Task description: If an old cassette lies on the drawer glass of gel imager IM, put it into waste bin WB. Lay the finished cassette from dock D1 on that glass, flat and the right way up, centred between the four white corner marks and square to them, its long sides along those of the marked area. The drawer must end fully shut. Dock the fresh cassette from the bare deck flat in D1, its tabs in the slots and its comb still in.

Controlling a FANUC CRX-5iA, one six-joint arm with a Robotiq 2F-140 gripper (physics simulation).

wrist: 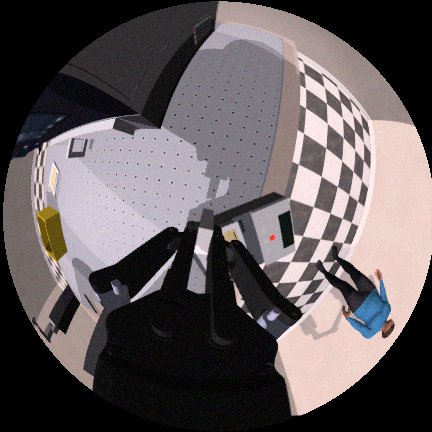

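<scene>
My gripper (205,218) is shut and empty, above the perforated deck. The big dark housing (125,55) at the upper left looks like gel imager IM; its drawer glass and corner marks cannot be made out. A white piece with a tan patch (231,235), perhaps a cassette, shows partly behind the right finger, beside a grey unit. A small white-rimmed plate with a yellow-orange middle (53,178) lies at the far left; it may be a cassette. A grey square frame (77,147) is near it. A yellow open box (52,234), possibly bin WB, stands at the left edge. Labels are unreadable.
The grey unit (272,227) with a dark display and red spot stands right of the fingers. A small dark block (126,125) sits by the housing's lower edge. A person in blue (372,306) is at the lower right, beyond the checkered strip (332,131).
</scene>
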